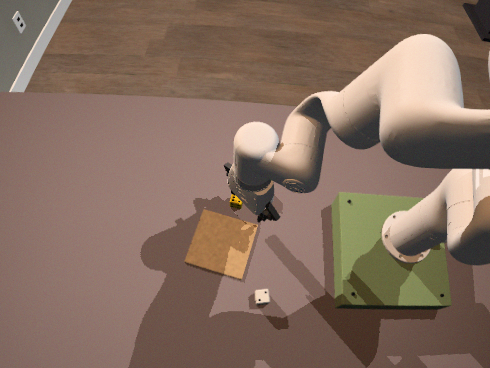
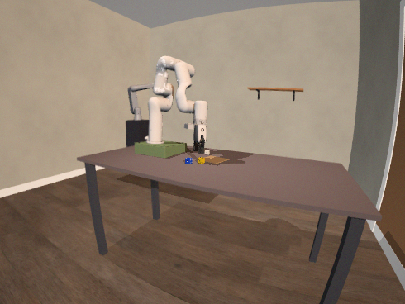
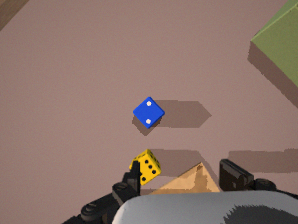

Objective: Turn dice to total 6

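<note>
My hand is 50 mm above the yellow die, 30 mm to the left of it and 30 mm short of it. The rest, counted from my hand: blue die 70 mm to the right, 50 mm below, 30 mm behind; then tan mat 80 mm to the left, 60 mm below, 60 mm ahead; then white die 210 mm to the left, 50 mm below, 30 mm behind.
</note>
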